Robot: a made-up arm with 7 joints. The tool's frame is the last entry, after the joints.
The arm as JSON. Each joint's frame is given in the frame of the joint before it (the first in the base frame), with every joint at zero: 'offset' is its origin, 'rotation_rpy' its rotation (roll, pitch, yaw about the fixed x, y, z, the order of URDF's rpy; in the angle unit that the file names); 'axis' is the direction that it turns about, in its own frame. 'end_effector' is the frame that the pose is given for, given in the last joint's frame.
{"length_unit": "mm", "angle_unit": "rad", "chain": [
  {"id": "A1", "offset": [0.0, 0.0, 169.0], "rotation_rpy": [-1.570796, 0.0, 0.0], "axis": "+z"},
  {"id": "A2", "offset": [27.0, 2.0, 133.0], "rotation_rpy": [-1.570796, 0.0, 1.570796], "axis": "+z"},
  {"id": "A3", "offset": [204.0, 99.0, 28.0], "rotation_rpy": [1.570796, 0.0, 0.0], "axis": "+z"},
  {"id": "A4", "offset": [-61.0, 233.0, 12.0], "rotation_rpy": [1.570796, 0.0, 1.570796], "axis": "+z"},
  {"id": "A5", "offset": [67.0, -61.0, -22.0], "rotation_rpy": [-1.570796, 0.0, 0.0], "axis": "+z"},
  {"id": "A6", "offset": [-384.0, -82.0, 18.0], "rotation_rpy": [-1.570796, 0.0, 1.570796], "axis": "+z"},
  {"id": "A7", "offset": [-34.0, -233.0, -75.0], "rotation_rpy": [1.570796, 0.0, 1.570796], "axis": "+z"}
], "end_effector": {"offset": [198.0, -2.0, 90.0], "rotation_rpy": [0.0, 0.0, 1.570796]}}
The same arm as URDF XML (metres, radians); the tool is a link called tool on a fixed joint. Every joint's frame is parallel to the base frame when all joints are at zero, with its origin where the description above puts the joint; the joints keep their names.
<robot name="arm">
<joint name="A1" type="continuous"><parent link="base"/><child link="link1"/><origin xyz="0 0 0.169"/><axis xyz="0 1 0"/></joint>
<joint name="A2" type="continuous"><parent link="link1"/><child link="link2"/><origin xyz="0.027 0.133 -0.002"/><axis xyz="-1 0 0"/></joint>
<joint name="A3" type="continuous"><parent link="link2"/><child link="link3"/><origin xyz="-0.028 -0.099 -0.204"/><axis xyz="0 1 0"/></joint>
<joint name="A4" type="continuous"><parent link="link3"/><child link="link4"/><origin xyz="-0.233 0.012 0.061"/><axis xyz="0 0 -1"/></joint>
<joint name="A5" type="continuous"><parent link="link4"/><child link="link5"/><origin xyz="-0.067 -0.061 0.022"/><axis xyz="0 1 0"/></joint>
<joint name="A6" type="continuous"><parent link="link5"/><child link="link6"/><origin xyz="0.384 0.018 -0.082"/><axis xyz="1 0 0"/></joint>
<joint name="A7" type="continuous"><parent link="link6"/><child link="link7"/><origin xyz="-0.075 0.233 -0.034"/><axis xyz="0 0 1"/></joint>
<joint name="tool_joint" type="fixed"><parent link="link7"/><child link="tool"/><origin xyz="-0.002 -0.198 0.09" rpy="0 0 0"/></joint>
<link name="base"/>
<link name="link1"/>
<link name="link2"/>
<link name="link3"/>
<link name="link4"/>
<link name="link5"/>
<link name="link6"/>
<link name="link7"/>
<link name="tool"/>
</robot>

